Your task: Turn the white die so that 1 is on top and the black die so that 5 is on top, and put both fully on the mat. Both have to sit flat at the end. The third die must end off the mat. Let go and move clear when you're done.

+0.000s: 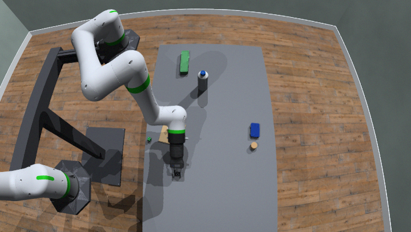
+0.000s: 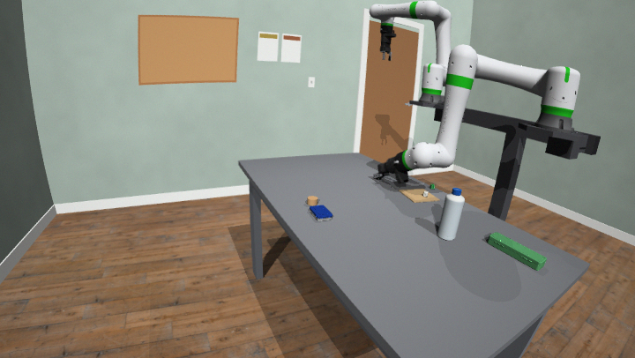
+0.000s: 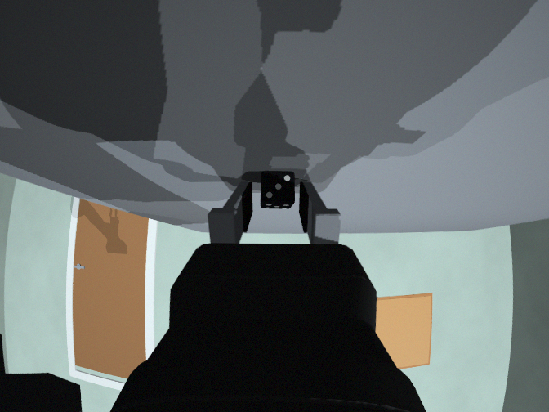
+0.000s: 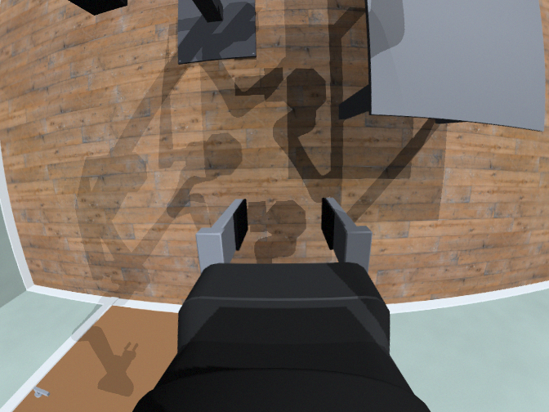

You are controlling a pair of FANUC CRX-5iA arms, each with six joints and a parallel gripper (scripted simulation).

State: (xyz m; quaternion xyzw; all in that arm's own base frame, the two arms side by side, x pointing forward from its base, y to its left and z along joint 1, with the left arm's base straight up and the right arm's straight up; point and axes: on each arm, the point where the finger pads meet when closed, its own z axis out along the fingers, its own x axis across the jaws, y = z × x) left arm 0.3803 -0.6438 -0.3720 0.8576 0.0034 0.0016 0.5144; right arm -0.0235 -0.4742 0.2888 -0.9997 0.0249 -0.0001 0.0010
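Note:
My left gripper is now 1 cm above the black die. Also, from my left hand: tan mat 8 cm behind, 24 cm to the left, 2 cm below; then green die 21 cm behind, 17 cm to the left, 1 cm below; then white die 10 cm behind, 26 cm to the left, 1 cm below.

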